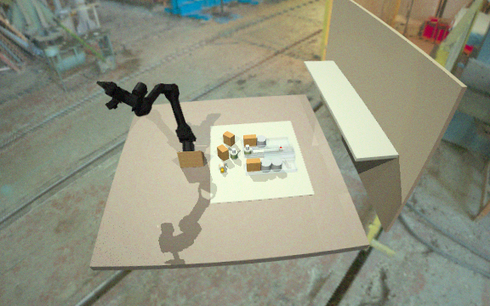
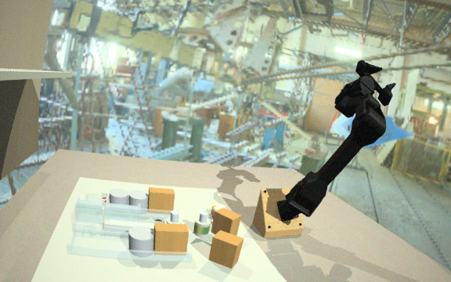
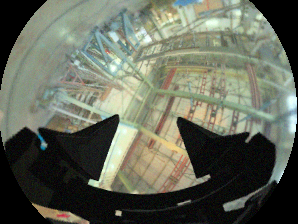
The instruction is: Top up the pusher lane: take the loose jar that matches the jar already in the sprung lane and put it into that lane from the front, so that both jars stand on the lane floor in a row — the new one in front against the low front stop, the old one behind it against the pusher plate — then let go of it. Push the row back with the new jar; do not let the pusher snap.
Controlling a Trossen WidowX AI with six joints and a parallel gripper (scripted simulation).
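The yellow jar lies 55 cm below my gripper tip, 54 cm ahead of it and 13 cm to the right of it. The rest, counted from my gripper tip: red mark 89 cm ahead, 49 cm below, 8 cm to the right; then pusher plate 81 cm ahead, 52 cm below, 7 cm to the right; then clear sprung lane 85 cm ahead, 55 cm below, 6 cm to the right.
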